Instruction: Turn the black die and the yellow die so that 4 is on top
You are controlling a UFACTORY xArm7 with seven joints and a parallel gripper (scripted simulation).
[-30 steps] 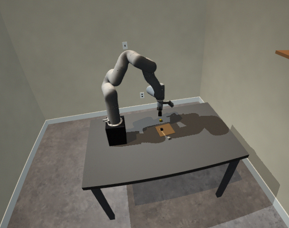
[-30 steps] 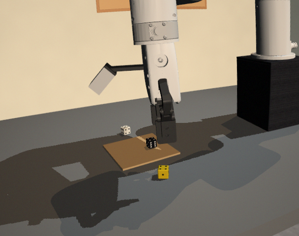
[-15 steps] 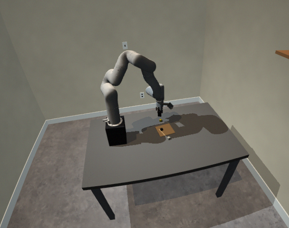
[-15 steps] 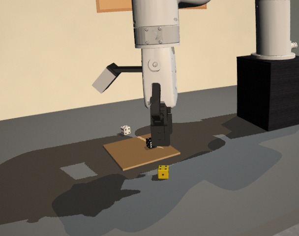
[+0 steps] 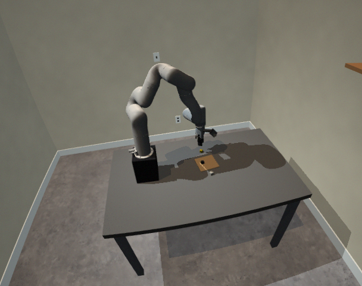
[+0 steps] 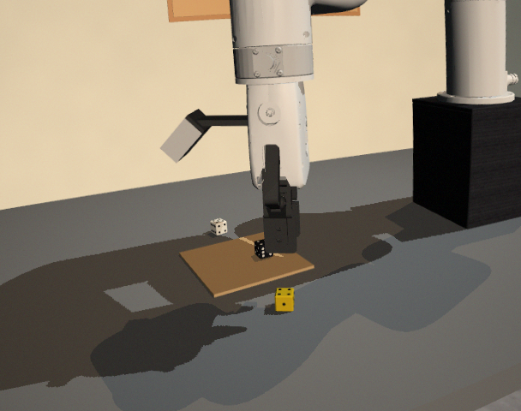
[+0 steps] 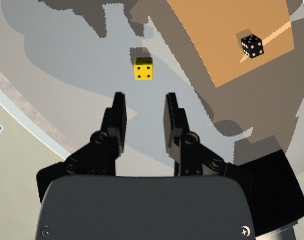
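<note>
The yellow die lies 90 mm below my hand. The rest, counted from my hand: tan mat 130 mm to the right, 100 mm below, 10 mm behind; black die 130 mm to the right, 80 mm below, 30 mm behind; white die 250 mm to the right, 90 mm below, 10 mm behind.
</note>
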